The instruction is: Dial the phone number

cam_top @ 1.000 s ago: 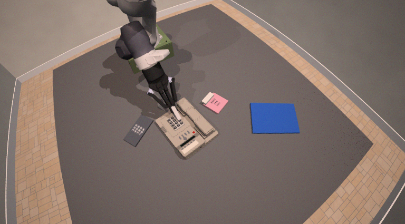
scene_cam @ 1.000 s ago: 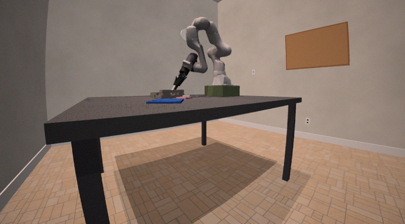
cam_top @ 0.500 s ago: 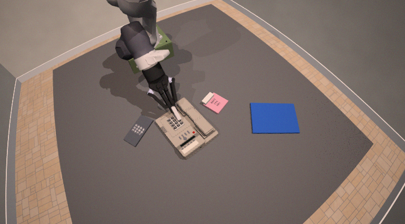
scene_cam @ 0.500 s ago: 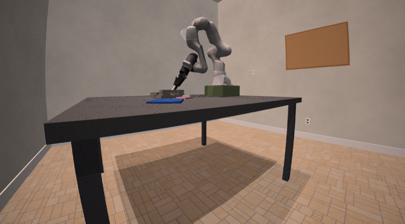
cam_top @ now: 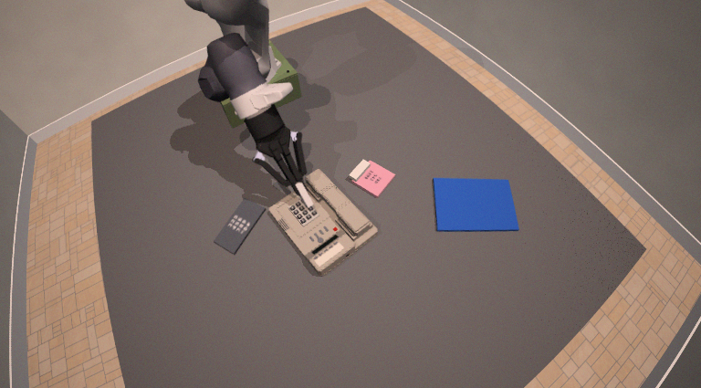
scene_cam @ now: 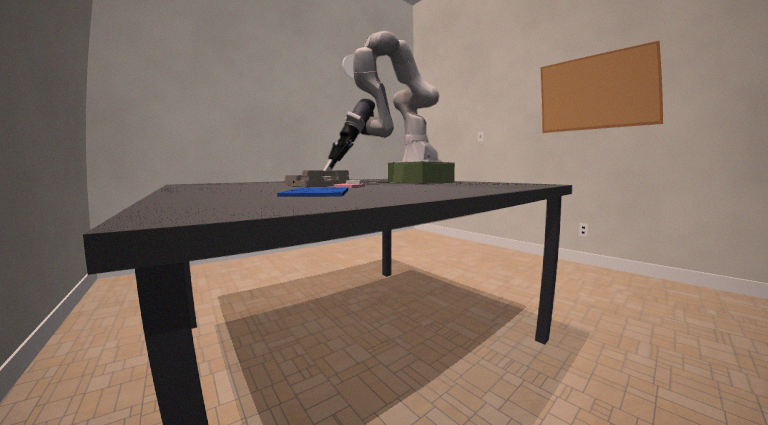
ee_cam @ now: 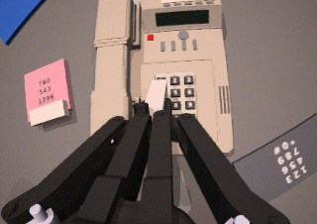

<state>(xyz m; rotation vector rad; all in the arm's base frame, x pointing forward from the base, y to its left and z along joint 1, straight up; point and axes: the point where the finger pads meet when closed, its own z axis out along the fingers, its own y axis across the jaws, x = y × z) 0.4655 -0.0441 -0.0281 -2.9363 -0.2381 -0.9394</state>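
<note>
Right now my hand is 40 mm short of the handset, 60 mm to the right of it and 30 mm above it. Round my hand: pink note (10 mm ahead, 190 mm to the left, 70 mm below); then blue mat (220 mm ahead, 370 mm to the left, 70 mm below).
</note>
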